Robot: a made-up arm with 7 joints.
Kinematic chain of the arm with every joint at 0, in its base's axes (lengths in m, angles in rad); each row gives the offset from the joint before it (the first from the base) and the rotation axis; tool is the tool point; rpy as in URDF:
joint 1: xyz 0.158 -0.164 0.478 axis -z
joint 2: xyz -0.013 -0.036 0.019 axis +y
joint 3: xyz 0.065 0 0.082 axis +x
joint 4: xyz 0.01 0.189 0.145 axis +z
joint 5: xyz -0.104 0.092 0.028 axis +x
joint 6: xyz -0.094 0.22 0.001 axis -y
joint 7: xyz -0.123 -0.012 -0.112 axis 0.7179 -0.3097 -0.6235
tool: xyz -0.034 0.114 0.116 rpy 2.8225 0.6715 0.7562
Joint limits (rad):
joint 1: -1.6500..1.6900
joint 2: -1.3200..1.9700
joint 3: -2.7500..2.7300
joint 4: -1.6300..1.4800
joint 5: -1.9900..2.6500
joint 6: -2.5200..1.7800
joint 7: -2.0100..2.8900
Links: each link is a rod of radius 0.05 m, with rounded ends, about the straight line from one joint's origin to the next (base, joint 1, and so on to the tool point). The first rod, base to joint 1, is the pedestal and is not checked.
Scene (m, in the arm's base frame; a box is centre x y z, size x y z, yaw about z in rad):
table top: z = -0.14
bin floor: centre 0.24 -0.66 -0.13 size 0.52 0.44 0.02 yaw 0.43
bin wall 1: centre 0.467 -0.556 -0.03 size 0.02 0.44 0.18 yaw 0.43
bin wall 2: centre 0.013 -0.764 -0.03 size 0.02 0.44 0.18 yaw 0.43
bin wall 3: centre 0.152 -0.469 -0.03 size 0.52 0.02 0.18 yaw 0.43
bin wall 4: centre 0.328 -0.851 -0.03 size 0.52 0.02 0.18 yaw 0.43
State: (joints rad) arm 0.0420 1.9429 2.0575 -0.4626 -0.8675 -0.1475 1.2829
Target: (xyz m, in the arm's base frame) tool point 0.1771 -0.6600 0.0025
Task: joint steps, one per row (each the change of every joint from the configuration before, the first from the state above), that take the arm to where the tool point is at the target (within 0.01 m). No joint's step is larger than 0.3 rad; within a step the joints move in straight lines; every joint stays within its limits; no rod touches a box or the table.
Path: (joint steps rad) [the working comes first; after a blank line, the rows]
Joints at the target: 0.4758 1.9700 2.3305 -1.4495 -1.0559 -0.6336 1.1666
Straight joint move there: clear.

1: 0.1085 0.0068 0.0683 -0.2467 -0.0471 -0.1215 -0.0291
2: 0.1084 0.0067 0.0682 -0.2467 -0.0471 -0.1216 -0.0291
3: 0.1085 0.0068 0.0683 -0.2468 -0.0471 -0.1215 -0.0290
4: 0.1084 0.0068 0.0682 -0.2467 -0.0471 -0.1215 -0.0291

